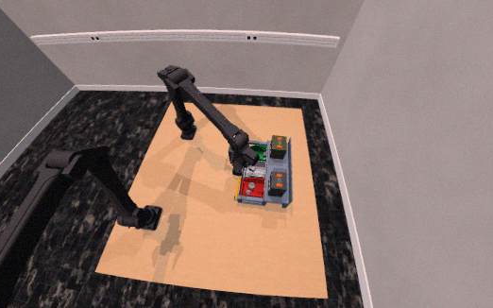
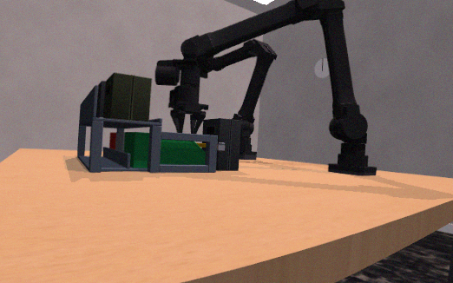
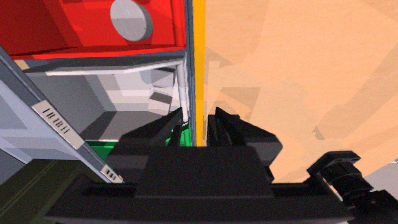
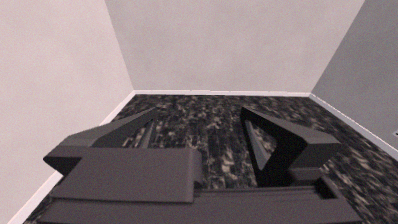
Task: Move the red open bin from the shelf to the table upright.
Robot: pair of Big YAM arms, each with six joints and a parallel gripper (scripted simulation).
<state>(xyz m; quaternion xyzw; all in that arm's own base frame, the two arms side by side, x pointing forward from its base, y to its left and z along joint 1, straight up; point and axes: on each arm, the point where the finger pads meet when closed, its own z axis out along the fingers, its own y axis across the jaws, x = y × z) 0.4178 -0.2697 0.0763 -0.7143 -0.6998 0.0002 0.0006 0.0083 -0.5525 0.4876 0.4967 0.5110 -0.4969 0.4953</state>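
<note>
The grey bin lies 10 cm ahead of my left hand and 4 cm below it. From my left hand the other things lie so: black box 6 cm behind, 10 cm to the left, 2 cm below; grey shelf 13 cm ahead, 1 cm to the left, 2 cm below; green bin 10 cm ahead, 12 cm to the left, 4 cm below.
</note>
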